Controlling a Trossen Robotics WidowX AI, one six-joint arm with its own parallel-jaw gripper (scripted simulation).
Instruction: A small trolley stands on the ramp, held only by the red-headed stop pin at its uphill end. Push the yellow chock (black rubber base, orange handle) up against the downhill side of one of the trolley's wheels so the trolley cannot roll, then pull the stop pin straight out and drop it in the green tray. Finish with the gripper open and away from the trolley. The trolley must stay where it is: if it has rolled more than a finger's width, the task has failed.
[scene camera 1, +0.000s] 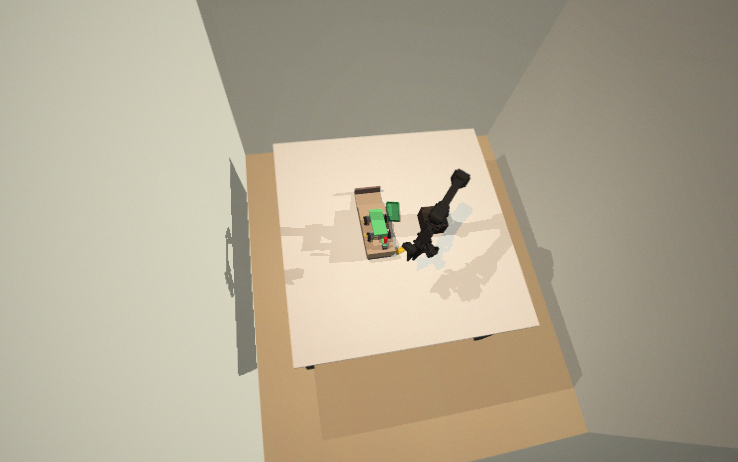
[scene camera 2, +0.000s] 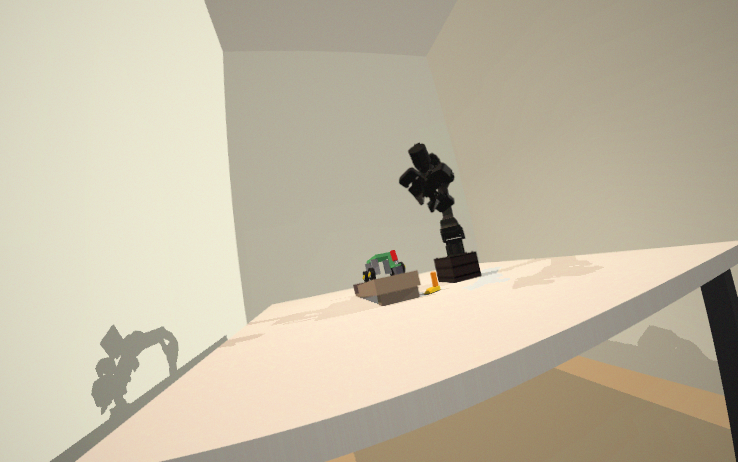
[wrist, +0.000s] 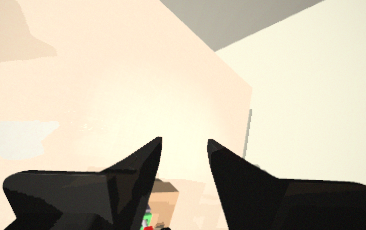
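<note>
In scene camera 2, my gripper (scene camera 2: 427, 208) and a tan ramp (scene camera 2: 379, 286). In the wrist view, my gripper (wrist: 184, 142). In scene camera 1, the tan ramp (scene camera 1: 373, 248).
</note>
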